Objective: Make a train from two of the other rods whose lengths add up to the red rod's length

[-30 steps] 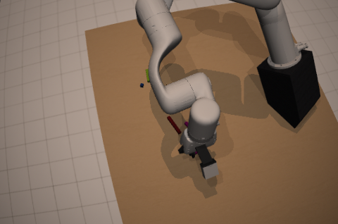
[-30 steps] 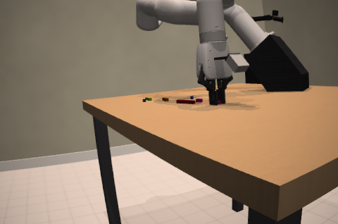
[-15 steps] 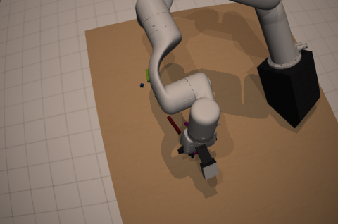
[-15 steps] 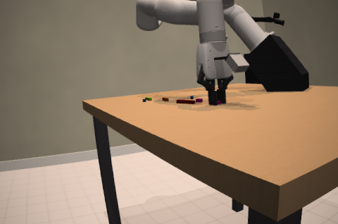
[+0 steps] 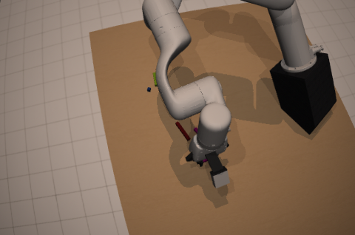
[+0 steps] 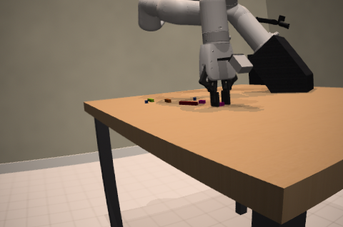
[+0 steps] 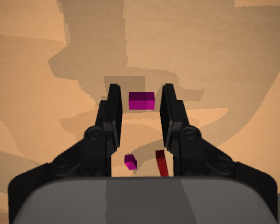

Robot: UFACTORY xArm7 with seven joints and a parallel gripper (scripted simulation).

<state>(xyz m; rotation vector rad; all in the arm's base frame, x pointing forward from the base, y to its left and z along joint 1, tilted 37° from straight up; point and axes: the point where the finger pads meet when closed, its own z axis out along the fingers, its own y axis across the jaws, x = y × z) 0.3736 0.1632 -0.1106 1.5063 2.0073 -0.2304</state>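
Now: hand 10 cm short of the lime rod, 32 cm to the left of it and 2 cm above it. The rest, counted from my hand: orange rod (7 cm ahead, 24 cm to the right, 2 cm below); red rod (5 cm ahead, 11 cm to the right, 2 cm below).
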